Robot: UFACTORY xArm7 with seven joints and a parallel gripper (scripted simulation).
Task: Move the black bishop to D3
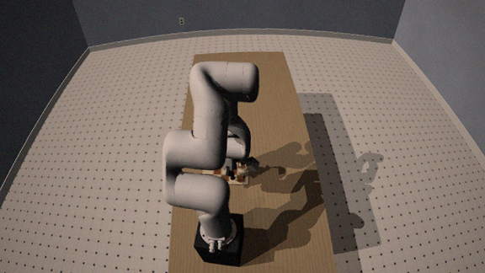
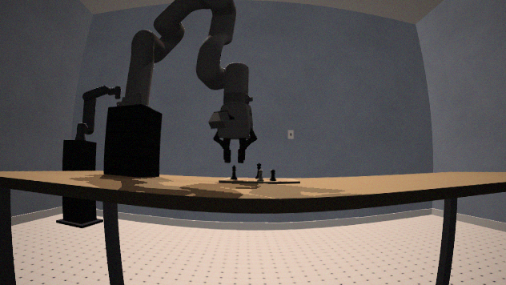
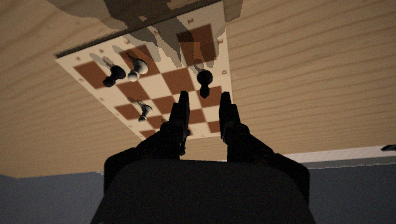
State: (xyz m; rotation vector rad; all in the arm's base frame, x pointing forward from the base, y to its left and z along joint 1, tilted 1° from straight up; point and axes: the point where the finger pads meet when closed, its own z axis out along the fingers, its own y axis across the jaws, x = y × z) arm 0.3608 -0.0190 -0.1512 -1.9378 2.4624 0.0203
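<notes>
Now: the black bishop 5 cm below my hand. Round my hand: black pawn (11 cm ahead, 3 cm to the right, 6 cm below); then chessboard (7 cm ahead, 4 cm to the left, 7 cm below).
</notes>
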